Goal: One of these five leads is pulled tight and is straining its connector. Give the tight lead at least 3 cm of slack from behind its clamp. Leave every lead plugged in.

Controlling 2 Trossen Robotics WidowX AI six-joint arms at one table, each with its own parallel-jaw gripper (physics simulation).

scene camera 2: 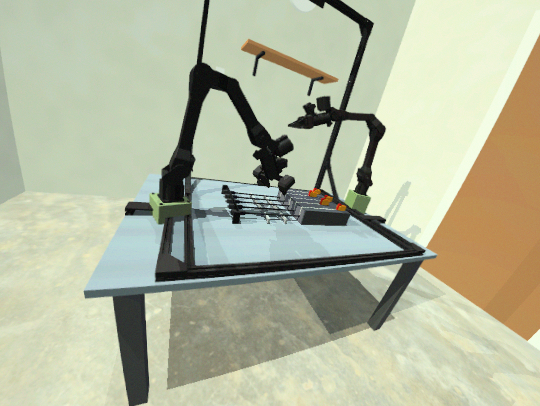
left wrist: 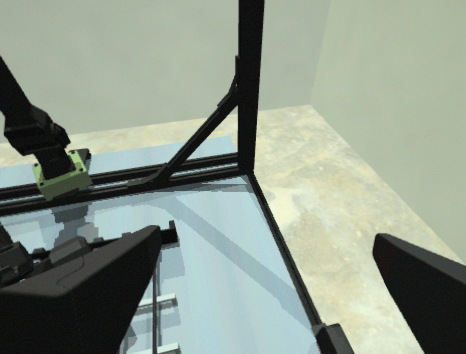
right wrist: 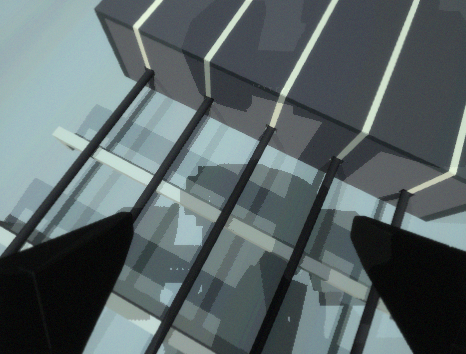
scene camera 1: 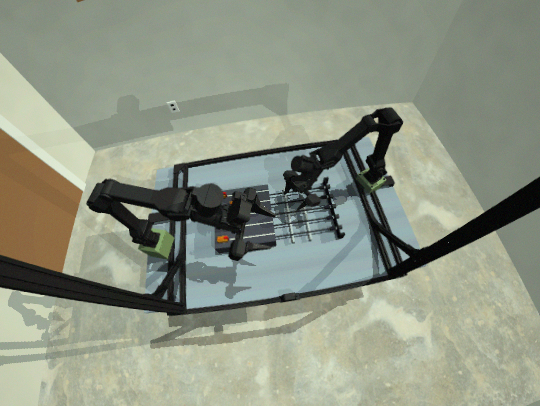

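Seen in the pictures: left gripper, fingertip midpoint: [scene camera 2: 289, 125] [left wrist: 265, 239] [scene camera 1: 273, 231]; right gripper, fingertip midpoint: [scene camera 2: 276, 191] [right wrist: 244, 224] [scene camera 1: 291, 202]; left arm's base, link origin: [scene camera 2: 360, 193] [scene camera 1: 151, 239]; right arm's base, link origin: [scene camera 2: 170, 197] [left wrist: 58, 167] [scene camera 1: 372, 176].
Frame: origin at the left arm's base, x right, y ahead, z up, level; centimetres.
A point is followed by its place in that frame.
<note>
Five black leads [right wrist: 218, 225] {x -23.3, y 55.6, z -8.2 cm} run side by side from the dark box [right wrist: 350, 60] [scene camera 2: 325, 217] across pale rails [right wrist: 250, 237] {x -25.3, y 54.6, z -8.8 cm} [scene camera 1: 291, 225] {x -17.2, y 56.8, z -8.8 cm} to a black connector bar [scene camera 1: 332, 212] {x -25.5, y 74.5, z -8.8 cm} [left wrist: 170, 235] {x -15.0, y 77.3, z -8.3 cm}. Orange-red clamps [scene camera 1: 222, 239] {x -5.1, y 29.9, z -2.3 cm} [scene camera 2: 341, 207] {x -26.8, y 24.8, z -2.6 cm} sit on the box. Which lead is tight I cannot tell. My right gripper [right wrist: 244, 224] {x -24.8, y 55.7, z -1.5 cm} [scene camera 1: 293, 200] {x -24.8, y 55.7, z -1.5 cm} [scene camera 2: 276, 189] {x -24.8, y 55.7, z -1.5 cm} is open and empty, low over the leads near the box. The middle and fourth leads from the left show between its fingertips. My left gripper [left wrist: 265, 239] {x 0.1, y 52.8, z 26.8 cm} [scene camera 1: 273, 230] {x 0.1, y 52.8, z 26.8 cm} [scene camera 2: 290, 125] {x 0.1, y 52.8, z 26.8 cm} is open and empty, high above the box.
A black frame [scene camera 2: 300, 264] {x -63.3, y 52.3, z -9.2 cm} surrounds the work area on the blue table [scene camera 2: 120, 260] {x -68.4, y 94.6, z -10.9 cm}. Its upright post [left wrist: 250, 90] {x 0.1, y 99.1, z 12.1 cm} stands at a corner. The left arm hides part of the box in scene camera 1. A wooden shelf [scene camera 2: 287, 61] hangs on the wall.
</note>
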